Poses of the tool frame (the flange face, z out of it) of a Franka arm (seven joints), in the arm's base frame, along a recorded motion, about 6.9 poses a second.
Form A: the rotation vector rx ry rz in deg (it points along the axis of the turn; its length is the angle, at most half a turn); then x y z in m.
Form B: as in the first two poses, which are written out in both.
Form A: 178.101 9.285 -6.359 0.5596 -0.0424 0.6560
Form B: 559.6 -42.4 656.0; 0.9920 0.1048 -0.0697; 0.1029 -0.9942 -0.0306; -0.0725 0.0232 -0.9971
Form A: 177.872 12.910 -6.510 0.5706 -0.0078 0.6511
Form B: 570.6 -7.8 651.1; 0.9869 0.1452 -0.0708; 0.1432 -0.9892 -0.0321; -0.0747 0.0215 -0.9970
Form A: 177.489 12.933 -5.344 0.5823 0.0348 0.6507
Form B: 582.3 34.8 650.7; 0.9876 0.1458 -0.0573; 0.1438 -0.9889 -0.0385; -0.0623 0.0297 -0.9976
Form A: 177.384 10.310 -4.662 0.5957 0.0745 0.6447
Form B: 595.7 74.5 644.7; 0.9919 0.1168 -0.0500; 0.1147 -0.9925 -0.0423; -0.0546 0.0362 -0.9978
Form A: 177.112 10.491 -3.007 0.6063 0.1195 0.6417
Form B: 606.3 119.5 641.7; 0.9924 0.1187 -0.0312; 0.1172 -0.9920 -0.0464; -0.0364 0.0424 -0.9984
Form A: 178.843 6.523 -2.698 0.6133 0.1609 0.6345
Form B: 613.3 160.9 634.5; 0.9969 0.0731 -0.0295; 0.0726 -0.9972 -0.0188; -0.0308 0.0166 -0.9994
